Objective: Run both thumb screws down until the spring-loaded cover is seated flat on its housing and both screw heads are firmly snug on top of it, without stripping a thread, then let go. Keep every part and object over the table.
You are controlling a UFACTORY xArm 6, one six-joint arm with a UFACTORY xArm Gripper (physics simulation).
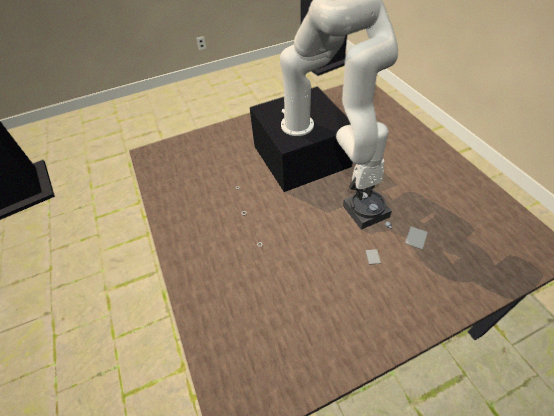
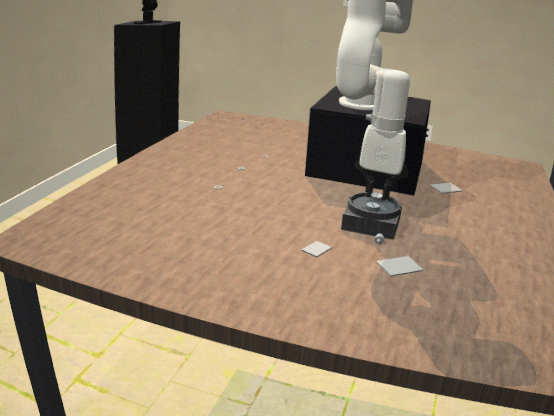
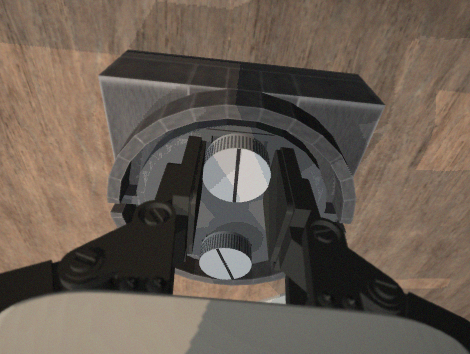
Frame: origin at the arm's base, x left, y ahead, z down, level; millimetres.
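Seen in the pictures: gripper, fingertip midpoint: [image 1: 363, 196] [image 2: 376, 197] [image 3: 236, 169]; arm's base at its link origin: [image 1: 297, 125] [image 2: 360, 104].
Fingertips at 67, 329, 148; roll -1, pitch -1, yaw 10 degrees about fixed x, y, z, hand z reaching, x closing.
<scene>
Offsets run from my fingertips to a thing's top centre, as dx, dy, dz.
The dark square housing @[-4, +32, +1] [image 1: 367, 220] [image 2: 370, 225] [image 3: 325, 90] sits on the table with a round rim on top. The grey cover @[-4, +32, +6] [image 2: 387, 206] [image 3: 230, 212] lies inside the rim; any small gap beneath it cannot be made out. The rear thumb screw @[+0, +0, -6] [image 2: 376, 195] [image 3: 236, 175], silver with a knurled side and slot, is between the pads of my gripper [image 1: 365, 194] [image 2: 378, 193] [image 3: 236, 169], which is shut on it, the pads close against both sides of its head. The front thumb screw @[-9, +64, -6] [image 1: 373, 207] [image 2: 372, 205] [image 3: 225, 262] stands upright, outside the grip. Both heads show above the cover.
A small silver knob @[+14, +133, +37] [image 1: 388, 225] [image 2: 379, 239] is by the housing's front. Thin pale plates @[+60, +222, +54] [image 1: 416, 237] @[-118, +195, +54] [image 1: 373, 256] [image 2: 400, 265] [image 2: 316, 248] @[+213, -278, +54] [image 2: 446, 187] and small rings @[-344, -357, +55] [image 1: 237, 187] @[-387, -225, +54] [image 1: 244, 213] @[-411, -67, +54] [image 1: 259, 244] lie on the table. The black robot base [image 1: 315, 165] stands behind.
</scene>
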